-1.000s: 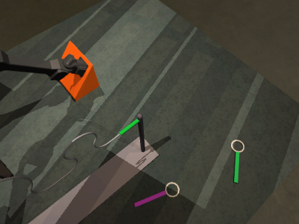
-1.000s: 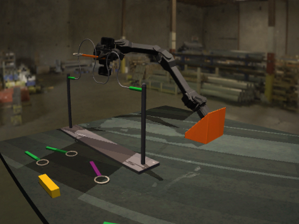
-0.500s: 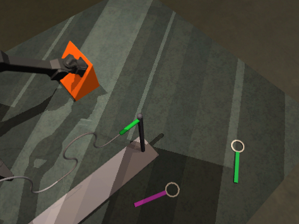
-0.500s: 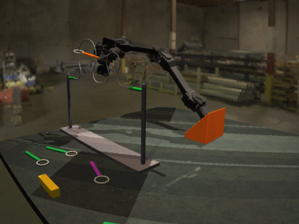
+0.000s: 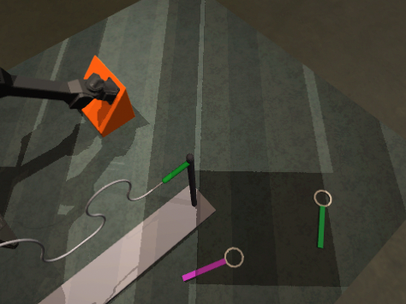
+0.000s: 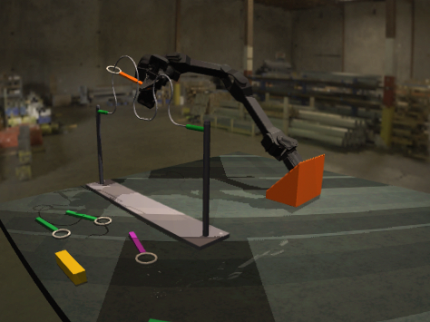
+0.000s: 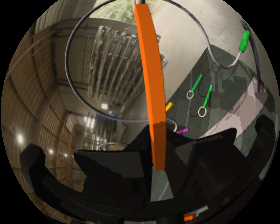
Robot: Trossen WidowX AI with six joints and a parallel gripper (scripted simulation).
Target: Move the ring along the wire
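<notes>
Right now my gripper tip is 10 mm short of the orange-handled ring, 80 mm to the left of it and 50 mm below it. The rest, counted from my gripper tip: green-handled ring: 270 mm ahead, 610 mm to the left, 370 mm below; then yellow block: 380 mm ahead, 280 mm to the left, 360 mm below; then magenta-handled ring: 190 mm ahead, 290 mm to the left, 370 mm below.
</notes>
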